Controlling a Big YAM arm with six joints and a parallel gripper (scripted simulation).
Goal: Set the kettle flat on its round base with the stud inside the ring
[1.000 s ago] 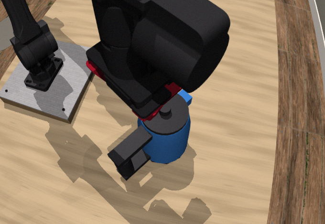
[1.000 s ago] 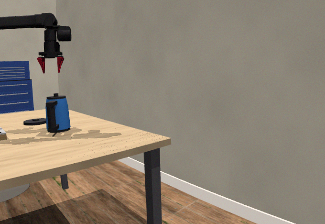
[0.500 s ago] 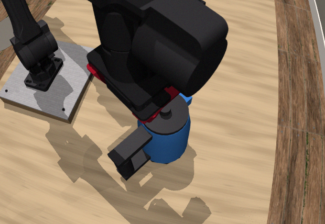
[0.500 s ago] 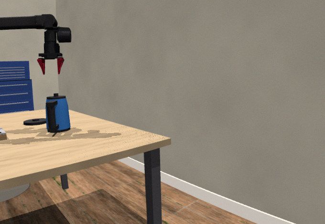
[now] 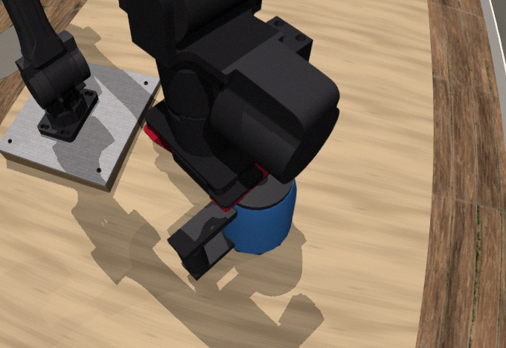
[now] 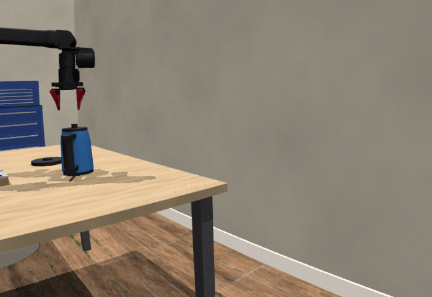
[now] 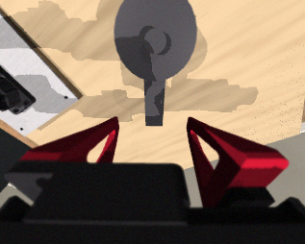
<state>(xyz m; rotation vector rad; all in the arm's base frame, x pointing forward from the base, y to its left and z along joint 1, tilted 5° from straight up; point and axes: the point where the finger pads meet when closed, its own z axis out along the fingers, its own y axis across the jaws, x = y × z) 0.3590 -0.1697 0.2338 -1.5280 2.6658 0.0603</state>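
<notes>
Now: hand 16 cm above the blue kettle, 3 cm to the right of it and 2 cm short of it. From my hand the other things lie so: black round base: 36 cm to the left, 25 cm below, 2 cm behind.
</notes>
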